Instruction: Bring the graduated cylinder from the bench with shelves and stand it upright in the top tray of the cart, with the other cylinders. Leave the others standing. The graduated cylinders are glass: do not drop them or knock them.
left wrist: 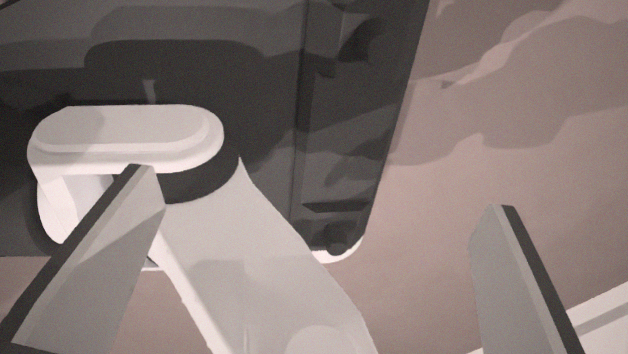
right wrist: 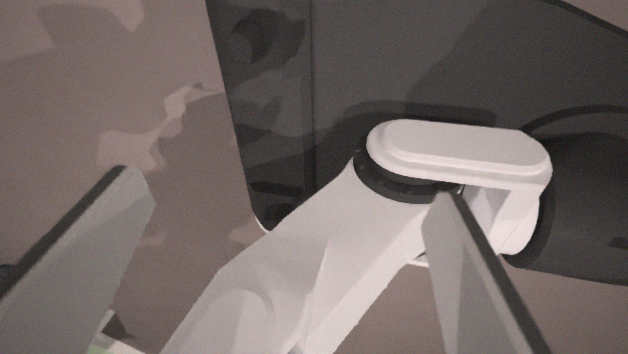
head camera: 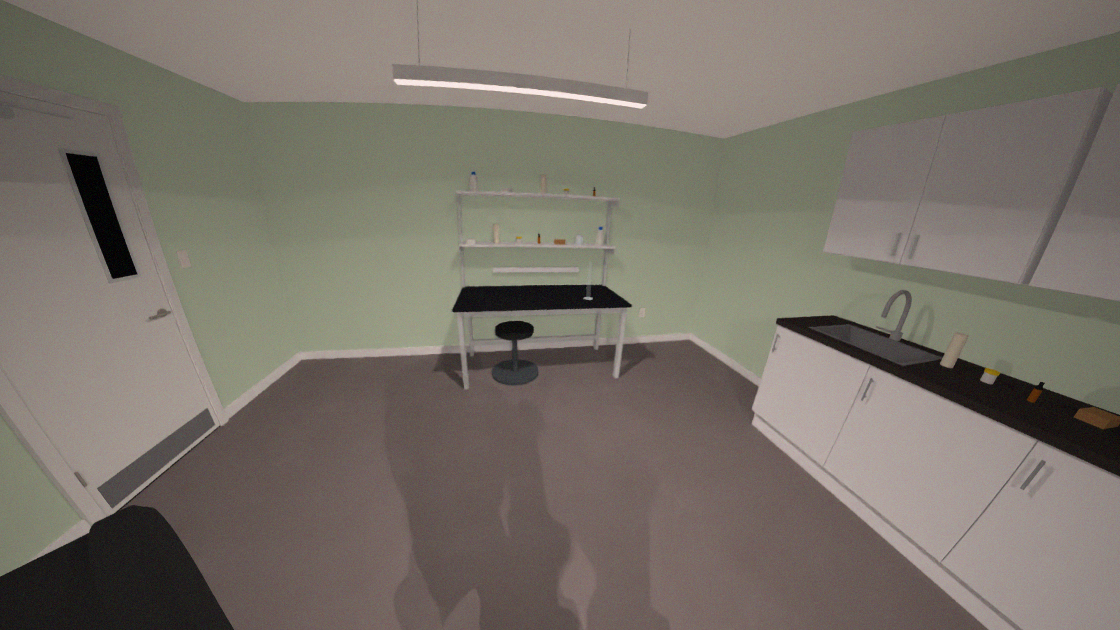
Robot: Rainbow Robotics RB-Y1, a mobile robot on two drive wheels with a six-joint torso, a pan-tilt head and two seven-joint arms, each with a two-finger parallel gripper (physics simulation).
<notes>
In view: my left gripper (left wrist: 317,206), my right gripper (right wrist: 290,197), a bench with shelves (head camera: 473,301), a white door (head camera: 104,371), a white counter with sink (head camera: 1000,501) and a wall cabinet (head camera: 1015,193).
</notes>
